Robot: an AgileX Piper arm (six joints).
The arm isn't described. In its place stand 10 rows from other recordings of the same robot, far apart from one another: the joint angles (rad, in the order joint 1, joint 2, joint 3, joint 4, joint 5, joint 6), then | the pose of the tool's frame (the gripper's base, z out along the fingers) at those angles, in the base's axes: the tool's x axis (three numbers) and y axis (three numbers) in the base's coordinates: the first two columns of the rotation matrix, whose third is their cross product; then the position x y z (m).
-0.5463 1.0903 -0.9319 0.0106 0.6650 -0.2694 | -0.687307 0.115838 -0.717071 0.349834 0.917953 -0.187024 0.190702 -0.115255 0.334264
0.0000 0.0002 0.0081 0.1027 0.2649 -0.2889 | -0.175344 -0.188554 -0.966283 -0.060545 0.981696 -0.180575 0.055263 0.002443 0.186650
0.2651 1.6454 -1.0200 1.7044 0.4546 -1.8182 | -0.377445 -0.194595 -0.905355 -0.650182 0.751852 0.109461 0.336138 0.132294 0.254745
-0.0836 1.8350 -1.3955 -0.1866 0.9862 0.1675 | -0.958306 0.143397 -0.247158 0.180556 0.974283 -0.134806 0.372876 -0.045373 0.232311
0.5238 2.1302 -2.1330 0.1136 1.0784 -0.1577 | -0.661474 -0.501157 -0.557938 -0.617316 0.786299 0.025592 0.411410 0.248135 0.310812
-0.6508 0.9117 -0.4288 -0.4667 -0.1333 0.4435 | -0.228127 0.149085 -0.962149 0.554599 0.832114 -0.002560 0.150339 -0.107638 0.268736
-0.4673 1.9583 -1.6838 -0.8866 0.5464 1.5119 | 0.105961 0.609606 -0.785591 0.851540 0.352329 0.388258 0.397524 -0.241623 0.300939
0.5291 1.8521 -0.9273 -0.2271 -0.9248 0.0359 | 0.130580 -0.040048 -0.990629 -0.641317 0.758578 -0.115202 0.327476 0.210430 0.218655
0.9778 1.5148 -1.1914 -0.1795 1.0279 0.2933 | -0.678407 -0.655656 -0.331480 -0.671849 0.736222 -0.081214 0.178883 0.240551 0.284281
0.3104 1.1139 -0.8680 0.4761 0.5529 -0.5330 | -0.523022 -0.289259 -0.801734 -0.543677 0.837654 0.052457 0.213175 0.091382 0.321374
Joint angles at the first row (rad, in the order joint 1, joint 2, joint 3, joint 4, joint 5, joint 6):
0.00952 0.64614 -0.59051 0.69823 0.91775 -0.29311
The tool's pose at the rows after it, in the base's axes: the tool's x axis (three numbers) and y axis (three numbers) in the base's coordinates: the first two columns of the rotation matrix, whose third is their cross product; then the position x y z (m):
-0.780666 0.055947 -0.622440 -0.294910 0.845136 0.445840 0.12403 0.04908 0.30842
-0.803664 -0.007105 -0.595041 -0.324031 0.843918 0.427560 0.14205 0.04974 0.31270
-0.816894 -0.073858 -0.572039 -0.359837 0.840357 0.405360 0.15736 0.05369 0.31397
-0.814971 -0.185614 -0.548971 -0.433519 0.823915 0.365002 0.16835 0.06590 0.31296
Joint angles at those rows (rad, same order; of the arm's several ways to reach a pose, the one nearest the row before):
0.00951 0.76498 -0.67198 0.68824 0.97672 -0.35680
0.00957 0.86086 -0.73503 0.67767 1.01202 -0.40259
0.04145 0.94059 -0.78559 0.65126 1.02411 -0.42396
0.12808 1.01095 -0.83069 0.59840 1.02661 -0.43076

